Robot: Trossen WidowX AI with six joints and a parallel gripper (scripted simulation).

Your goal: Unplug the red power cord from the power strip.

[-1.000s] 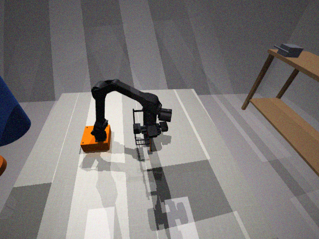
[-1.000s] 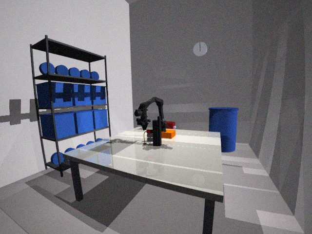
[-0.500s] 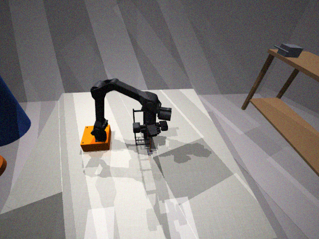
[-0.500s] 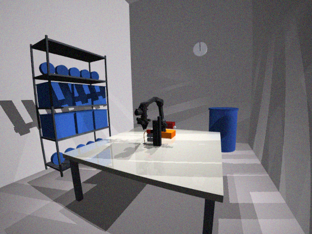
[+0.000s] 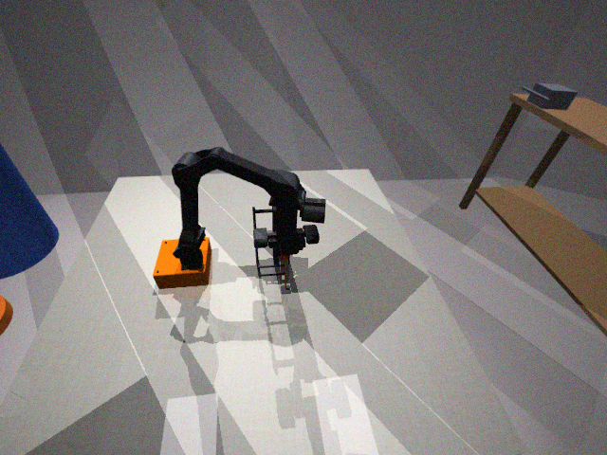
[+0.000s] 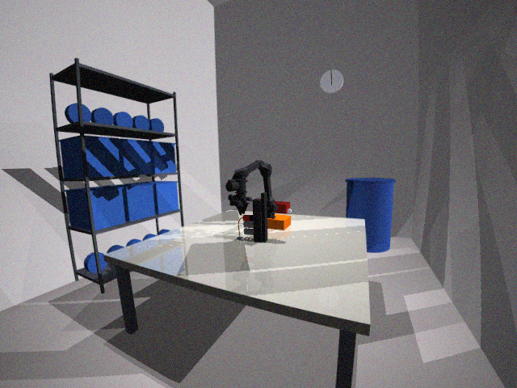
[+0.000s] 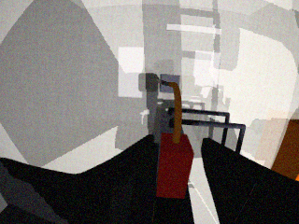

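Right now my gripper tip is 5 cm to the right of the red plug and 1 cm above it.
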